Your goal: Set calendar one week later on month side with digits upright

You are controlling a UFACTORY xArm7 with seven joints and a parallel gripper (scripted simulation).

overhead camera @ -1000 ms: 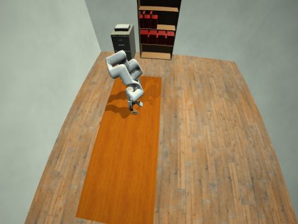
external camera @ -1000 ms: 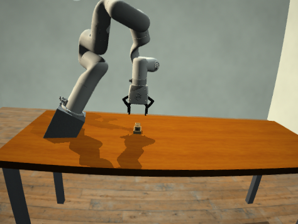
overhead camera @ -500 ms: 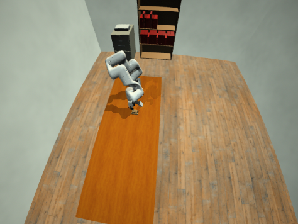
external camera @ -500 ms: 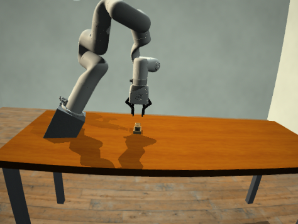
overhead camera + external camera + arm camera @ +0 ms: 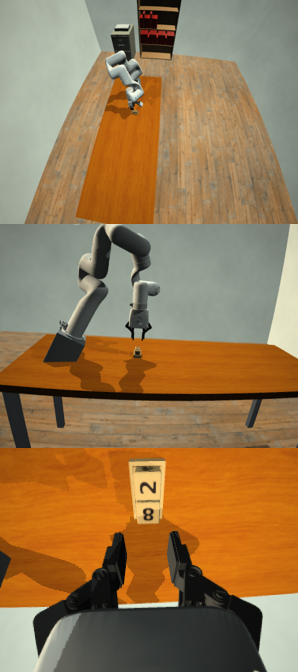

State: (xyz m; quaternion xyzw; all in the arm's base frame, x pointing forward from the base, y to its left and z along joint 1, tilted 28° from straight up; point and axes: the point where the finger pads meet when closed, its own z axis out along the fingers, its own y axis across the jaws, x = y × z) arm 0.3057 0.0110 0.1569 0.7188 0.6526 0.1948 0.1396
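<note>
My gripper is now 1 cm to the right of the wooden tray and 11 cm above it.
</note>
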